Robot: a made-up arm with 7 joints.
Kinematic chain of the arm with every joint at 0, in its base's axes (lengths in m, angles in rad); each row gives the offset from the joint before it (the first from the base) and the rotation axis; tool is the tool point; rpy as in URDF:
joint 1: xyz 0 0 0.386 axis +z
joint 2: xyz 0 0 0 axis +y
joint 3: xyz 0 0 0.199 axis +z
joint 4: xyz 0.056 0 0 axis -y
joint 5: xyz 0.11 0 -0.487 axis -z
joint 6: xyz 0 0 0 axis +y
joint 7: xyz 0.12 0 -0.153 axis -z
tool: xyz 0 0 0 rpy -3.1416 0 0
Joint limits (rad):
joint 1: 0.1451..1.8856
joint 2: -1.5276..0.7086
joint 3: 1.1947..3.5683
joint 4: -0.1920..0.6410
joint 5: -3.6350..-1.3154
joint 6: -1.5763..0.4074
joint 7: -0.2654..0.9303
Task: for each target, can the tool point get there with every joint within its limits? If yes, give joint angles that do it. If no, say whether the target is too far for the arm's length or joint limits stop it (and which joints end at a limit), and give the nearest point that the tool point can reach.
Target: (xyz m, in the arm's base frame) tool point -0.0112 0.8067 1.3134
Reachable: no: too far | nearest point -0.0078 0.5623 0.5829 | short by 0.770 m
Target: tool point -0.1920 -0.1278 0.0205
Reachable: yes | joints 1.0104 -0.0447 2.1739 0.2678 -2.2706 -0.4372 0.5685
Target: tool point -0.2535 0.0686 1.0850
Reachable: no: joint limits stop it (at a limit: joint 1, joint 2, joint 4, joint 5, joint 6) | nearest point -0.3254 0.0212 0.6518 | short by 0.442 m
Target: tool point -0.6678 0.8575 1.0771
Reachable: no: too far | nearest point -0.3455 0.4436 0.5829 | short by 0.721 m
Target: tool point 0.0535 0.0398 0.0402
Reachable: yes | joints 1.6451 -0.9600 2.5848 0.1294 -1.7242 -1.1457 0.2435
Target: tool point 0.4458 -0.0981 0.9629
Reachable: no: joint limits stop it (at a limit: joint 1, joint 2, joint 4, joint 5) | nearest point 0.3286 -0.1890 0.6039 | short by 0.388 m
